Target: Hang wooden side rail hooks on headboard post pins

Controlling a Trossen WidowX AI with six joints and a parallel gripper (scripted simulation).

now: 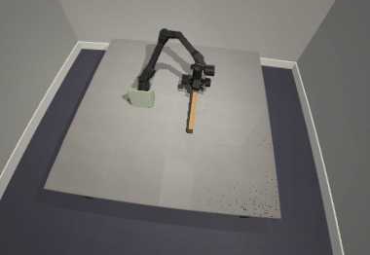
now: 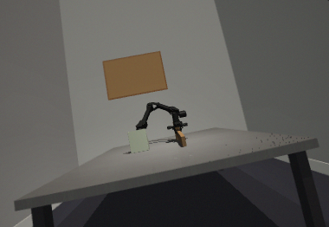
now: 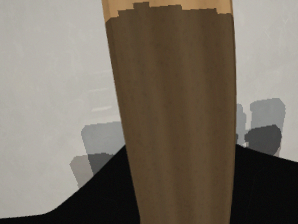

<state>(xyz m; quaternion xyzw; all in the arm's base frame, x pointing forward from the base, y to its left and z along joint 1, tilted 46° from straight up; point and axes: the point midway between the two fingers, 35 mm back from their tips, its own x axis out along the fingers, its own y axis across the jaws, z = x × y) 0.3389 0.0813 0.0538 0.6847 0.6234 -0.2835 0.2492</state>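
My gripper tip is 100 mm to the right of the wooden headboard post, 40 mm below it and 10 mm short of it.
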